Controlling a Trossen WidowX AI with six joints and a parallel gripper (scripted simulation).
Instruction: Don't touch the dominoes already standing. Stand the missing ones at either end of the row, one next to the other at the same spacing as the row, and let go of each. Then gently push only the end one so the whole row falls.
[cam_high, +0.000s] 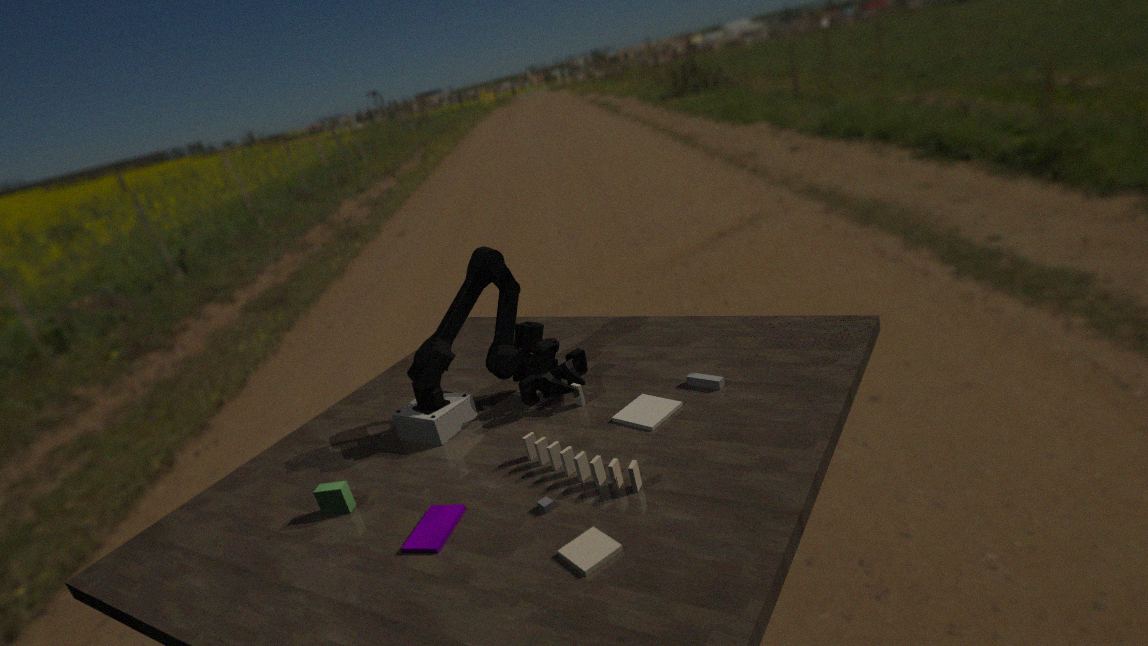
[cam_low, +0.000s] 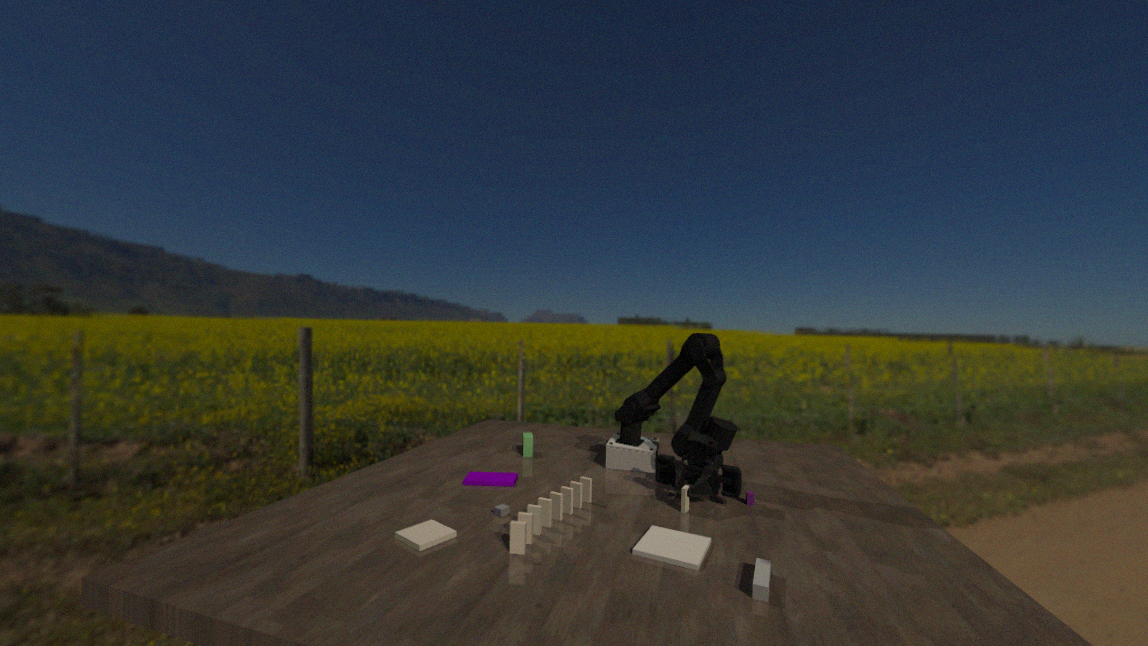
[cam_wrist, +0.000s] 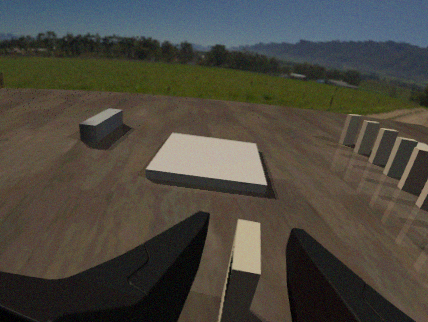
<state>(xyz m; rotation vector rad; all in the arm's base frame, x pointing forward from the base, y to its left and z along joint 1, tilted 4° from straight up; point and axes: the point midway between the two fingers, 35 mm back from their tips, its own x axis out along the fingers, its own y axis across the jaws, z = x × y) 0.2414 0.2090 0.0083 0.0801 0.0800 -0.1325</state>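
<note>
Now: the white flat plate 170 mm ahead of my gripper tip, 40 mm below it and 20 mm to the left of it. The rest, counted from my gripper tip: small purple cube (120 mm to the left, 120 mm behind, 40 mm below); then small grey cube (320 mm to the right, 180 mm ahead, 40 mm below); then purple flat tile (460 mm to the right, 40 mm below, 20 mm ahead).
</note>
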